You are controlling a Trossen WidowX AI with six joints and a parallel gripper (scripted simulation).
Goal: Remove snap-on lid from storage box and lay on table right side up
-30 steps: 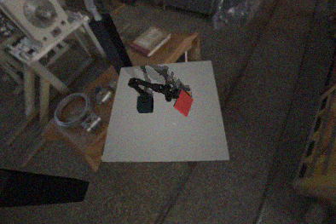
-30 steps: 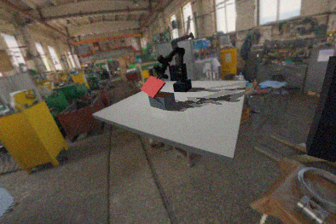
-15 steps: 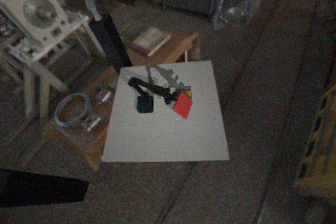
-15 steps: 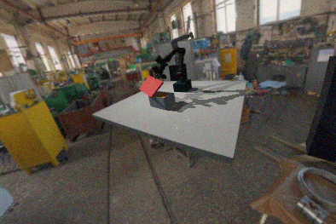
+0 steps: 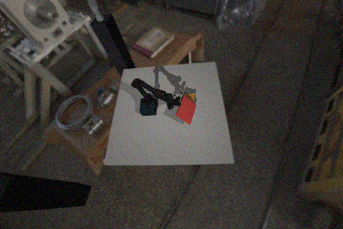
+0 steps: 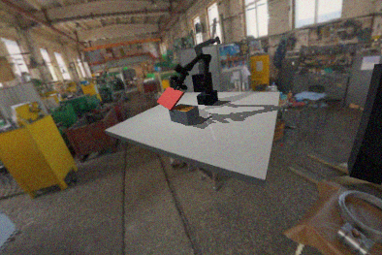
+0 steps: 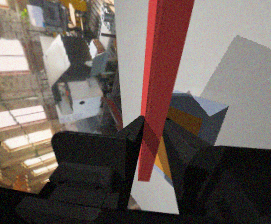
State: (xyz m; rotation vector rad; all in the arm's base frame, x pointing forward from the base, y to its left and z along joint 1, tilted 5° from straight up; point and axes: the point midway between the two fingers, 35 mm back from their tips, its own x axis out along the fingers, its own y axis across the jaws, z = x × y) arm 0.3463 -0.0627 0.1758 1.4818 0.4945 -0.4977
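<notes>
Now: the lid 60 mm ahead of my gripper tip, 50 mm below it and 20 mm to the right of it. The rest, counted from my gripper tip: grey storage box 180 mm below, 130 mm to the left, 60 mm ahead.
</notes>
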